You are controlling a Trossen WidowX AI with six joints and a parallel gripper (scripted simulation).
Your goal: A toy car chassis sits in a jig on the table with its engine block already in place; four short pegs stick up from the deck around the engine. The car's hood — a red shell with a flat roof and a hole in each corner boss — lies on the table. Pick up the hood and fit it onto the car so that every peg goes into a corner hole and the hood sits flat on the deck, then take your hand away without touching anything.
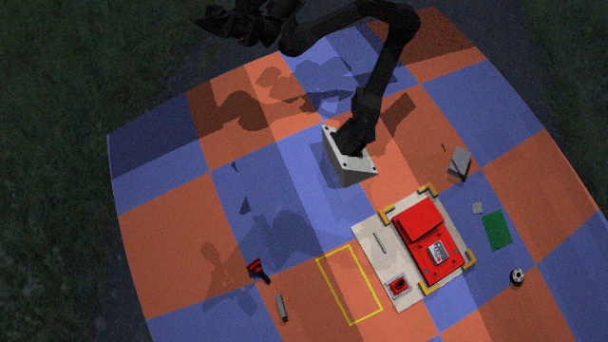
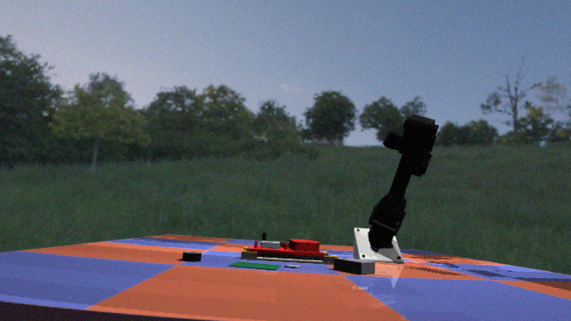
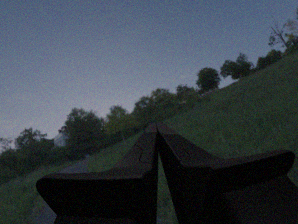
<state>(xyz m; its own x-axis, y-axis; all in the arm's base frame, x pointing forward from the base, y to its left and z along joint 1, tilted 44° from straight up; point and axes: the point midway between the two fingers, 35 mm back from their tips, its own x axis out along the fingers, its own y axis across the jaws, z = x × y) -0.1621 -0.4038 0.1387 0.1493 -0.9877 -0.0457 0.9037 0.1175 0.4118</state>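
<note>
Right now the red hood is 430 mm below my gripper tip, 390 mm ahead of it and 300 mm to the left of it. The rest, counted from my gripper tip: green plate 510 mm ahead, 500 mm to the left, 470 mm below; grey jig 460 mm below, 440 mm ahead, 290 mm to the left; grey engine block 480 mm ahead, 440 mm below, 310 mm to the left.
</note>
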